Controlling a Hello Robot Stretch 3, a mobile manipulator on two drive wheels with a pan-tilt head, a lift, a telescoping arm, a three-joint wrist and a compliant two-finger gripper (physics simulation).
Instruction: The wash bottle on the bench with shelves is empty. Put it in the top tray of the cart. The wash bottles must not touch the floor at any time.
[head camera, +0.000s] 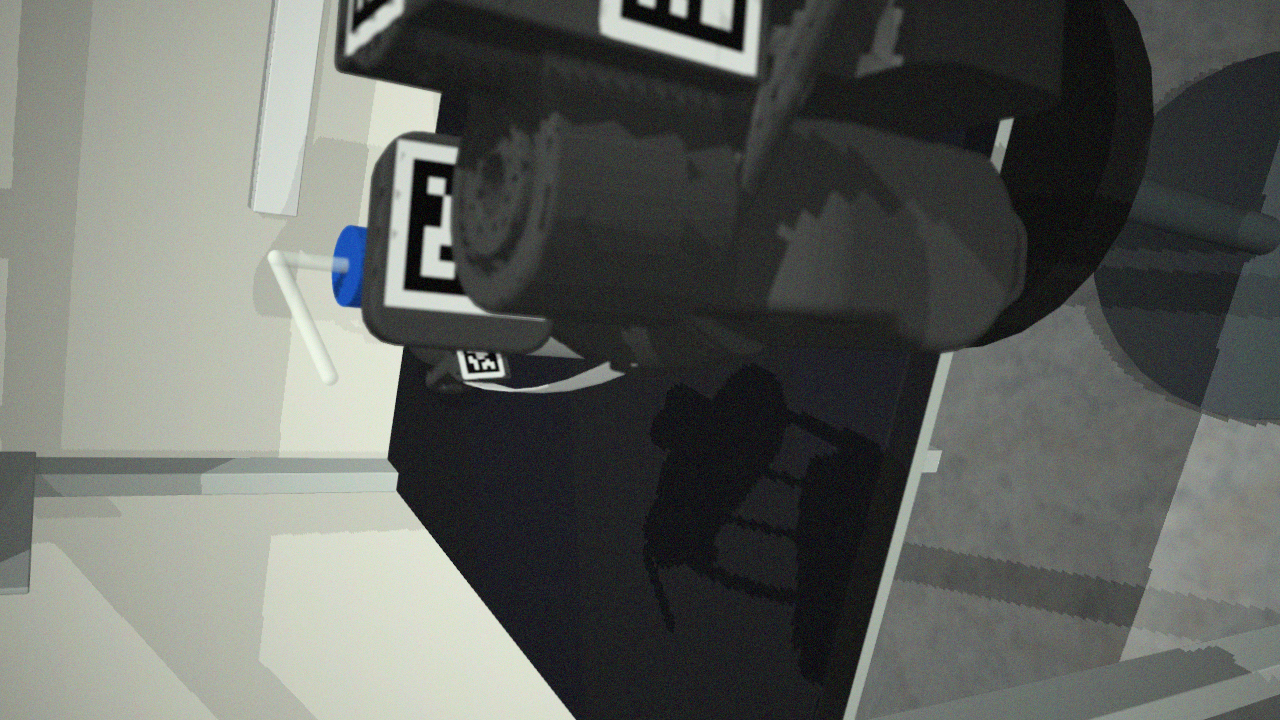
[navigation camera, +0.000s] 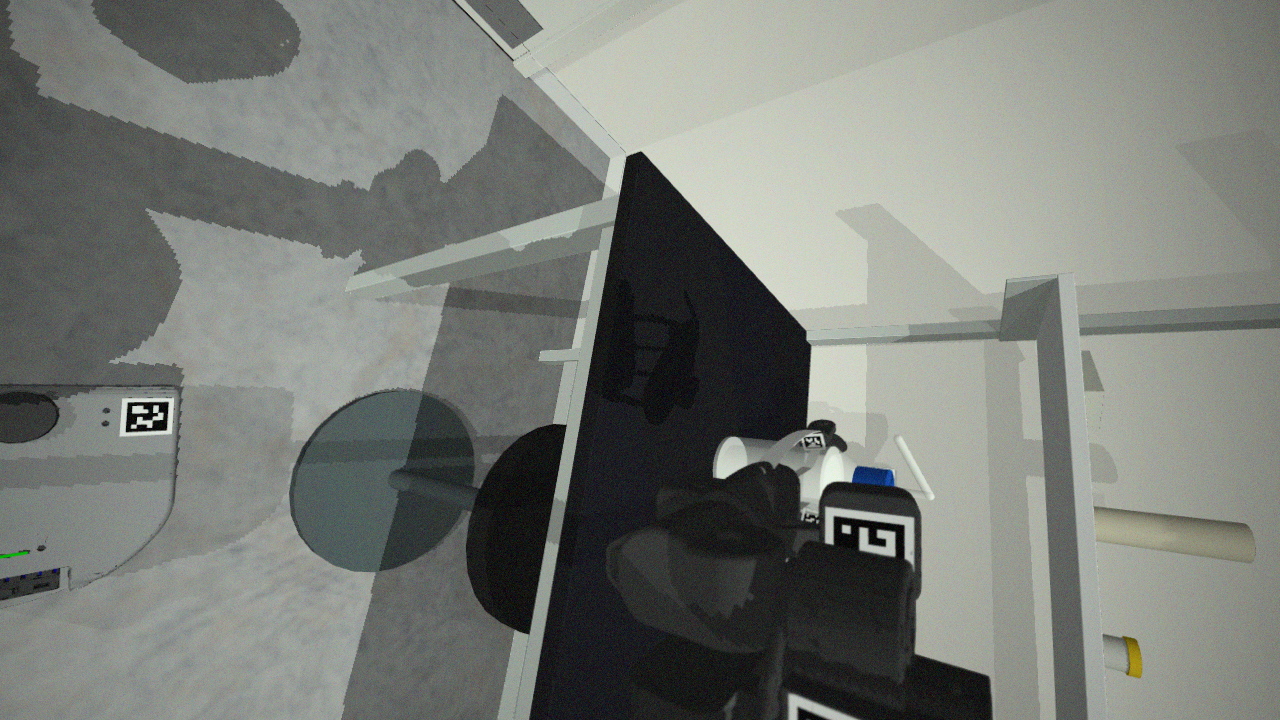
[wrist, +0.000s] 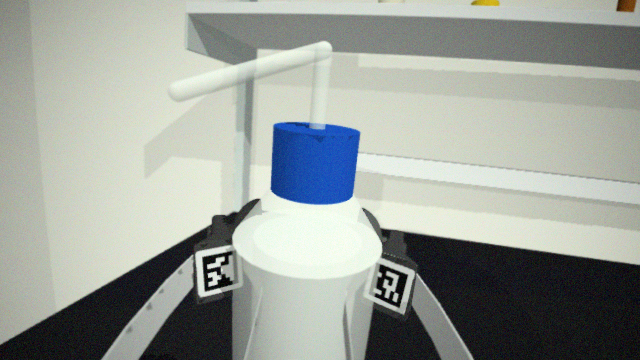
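Pixels of known places: gripper, fingertip midpoint: (navigation camera: 828, 470) (wrist: 307, 229); robot's base at its link origin: (navigation camera: 19, 413).
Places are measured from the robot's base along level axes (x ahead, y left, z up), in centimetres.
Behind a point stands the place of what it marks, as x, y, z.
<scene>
The wash bottle (head camera: 351, 266) @[-1.8, -41.3, 119.1] (navigation camera: 735, 454) @[-0.1, -40.5, 106.7] (wrist: 307, 310) @[-2.1, -39.4, 113.3] is white with a blue cap and a bent white spout. It is upright between the fingers of my gripper (navigation camera: 810, 479) @[-1.8, -47.1, 113.2] (wrist: 306, 278) @[-1.8, -47.1, 113.2]. The gripper is shut on its body, one finger pad on each side below the shoulder. The bottle is held over the black top of the bench (head camera: 501, 537) @[19.2, -85.0, 91.4] (navigation camera: 716, 268) @[25.1, -66.7, 91.4] (wrist: 525, 295) @[-40.7, -80.5, 91.4], near the wall side. In the head camera view the wrist hides most of the bottle and one finger. The cart does not show in these views.
A shelf (navigation camera: 1065, 465) (wrist: 425, 37) runs above the bench's back, with bottles on it. A bench leg or brace (navigation camera: 501, 246) @[28.9, -47.5, 61.6] reaches out over the floor. A stool with a black seat (navigation camera: 514, 528) and teal round base (navigation camera: 349, 501) stands at the bench's front edge.
</scene>
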